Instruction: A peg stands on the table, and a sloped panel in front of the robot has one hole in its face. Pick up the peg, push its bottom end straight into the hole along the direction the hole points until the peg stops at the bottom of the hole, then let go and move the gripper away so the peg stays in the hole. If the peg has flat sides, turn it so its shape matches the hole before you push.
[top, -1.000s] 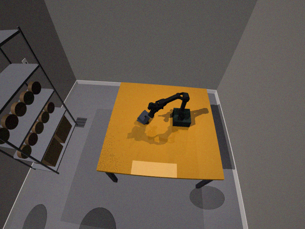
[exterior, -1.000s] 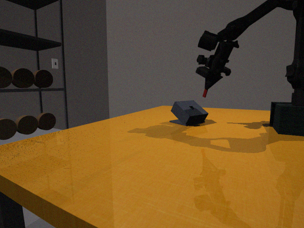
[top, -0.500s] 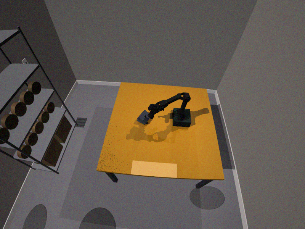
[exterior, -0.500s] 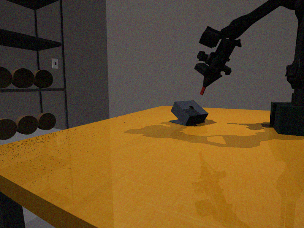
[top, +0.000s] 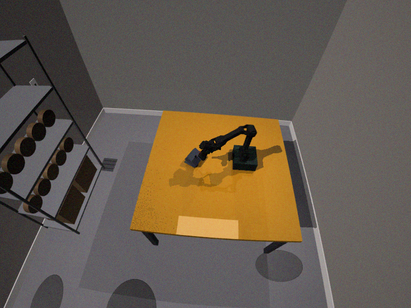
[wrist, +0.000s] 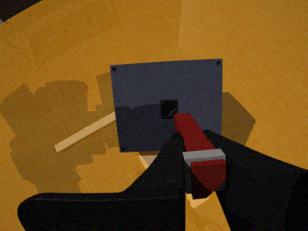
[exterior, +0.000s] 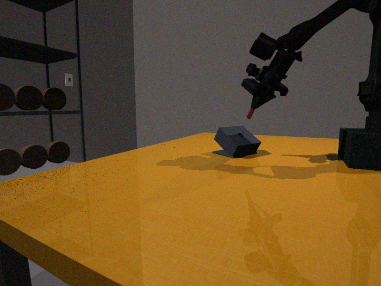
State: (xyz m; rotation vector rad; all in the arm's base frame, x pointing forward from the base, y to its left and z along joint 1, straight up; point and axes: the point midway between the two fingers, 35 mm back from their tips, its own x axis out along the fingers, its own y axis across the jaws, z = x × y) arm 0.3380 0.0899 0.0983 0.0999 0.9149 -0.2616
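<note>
Now: the sloped panel 6 cm ahead of my gripper tip, 1 cm to the right of it and 12 cm below it. The rest, counted from my gripper tip: red peg 1 cm behind, 1 cm above.
</note>
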